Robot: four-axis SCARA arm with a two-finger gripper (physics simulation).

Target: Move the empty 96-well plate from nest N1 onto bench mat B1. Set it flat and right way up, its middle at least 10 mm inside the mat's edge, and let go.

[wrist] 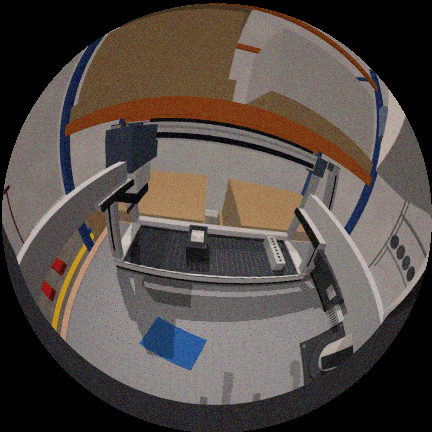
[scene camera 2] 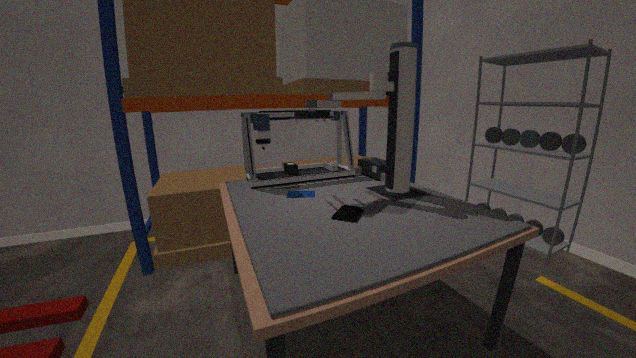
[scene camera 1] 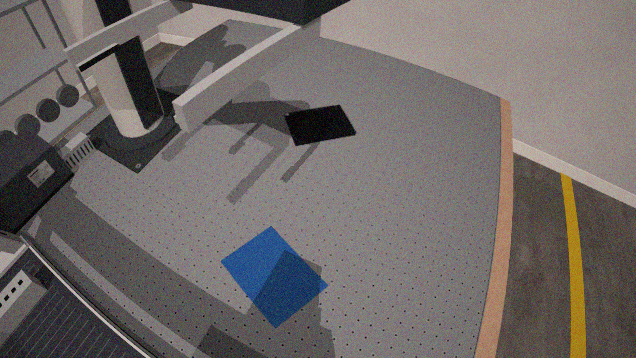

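Seen in the pictures: gripper, between the fingertips: [wrist: 216,182] [scene camera 2: 304,119] [scene camera 1: 111,82]; arm's base, origin of its link: [wrist: 326,357] [scene camera 2: 397,192] [scene camera 1: 143,125].
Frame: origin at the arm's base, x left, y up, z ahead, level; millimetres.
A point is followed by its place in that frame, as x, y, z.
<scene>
A flat black rectangle [scene camera 1: 320,125] {189, 38, 498} [scene camera 2: 348,213] {254, 39, 508} lies on the bench, apart from the mat; the 96-well plate and nest N1 cannot be told apart in it, and no wells can be made out. The blue bench mat B1 [scene camera 1: 252,262] {-198, 15, 537} [scene camera 2: 301,194] {-187, 15, 586} [wrist: 190,350] {-183, 15, 527} lies flat on the bench, partly in shadow, with no plate on it. My gripper [scene camera 1: 125,85] {-278, 460, 522} [scene camera 2: 311,104] [wrist: 216,182] {-278, 460, 522} is open, its two long fingers wide apart with nothing between them. It is high above the bench, away from the black rectangle, which does not show in the wrist view.
The arm's column [scene camera 1: 135,95] {-28, 152, 77} [scene camera 2: 400,120] {52, 460, 53} stands on the bench [scene camera 1: 425,175] {181, 13, 789} [scene camera 2: 320,260] {538, 13, 778}. A framed gantry machine [scene camera 2: 302,181] {-451, 22, 484} [wrist: 215,276] {-451, 61, 454} stands beyond the mat. A dark box [scene camera 1: 35,175] {-328, 96, -34} stands near the column's base. Racking with an orange beam [scene camera 2: 225,103] [wrist: 210,109] rises behind.
</scene>
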